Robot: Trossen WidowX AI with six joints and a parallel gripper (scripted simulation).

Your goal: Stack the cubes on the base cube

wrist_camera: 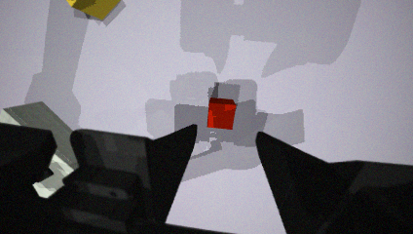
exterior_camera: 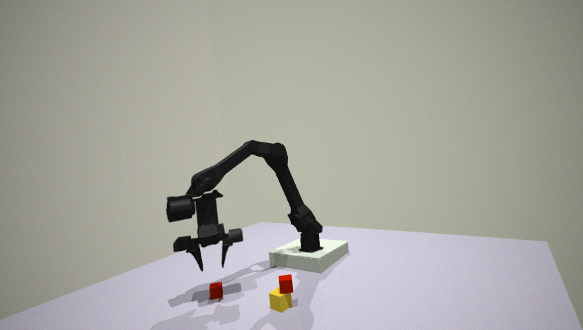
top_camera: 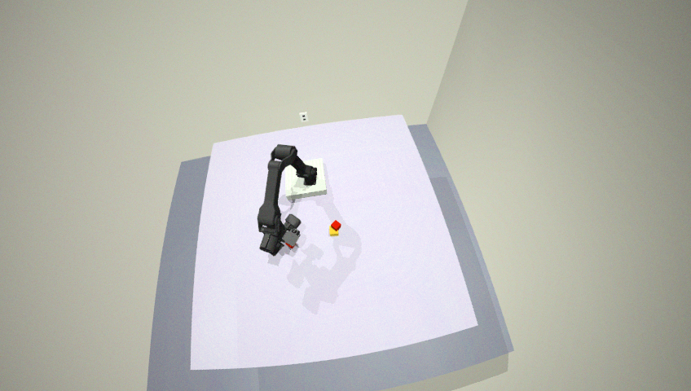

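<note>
Right now the yellow cube is 7 cm behind my gripper tip, 20 cm to the left of it and 6 cm below it.
</note>
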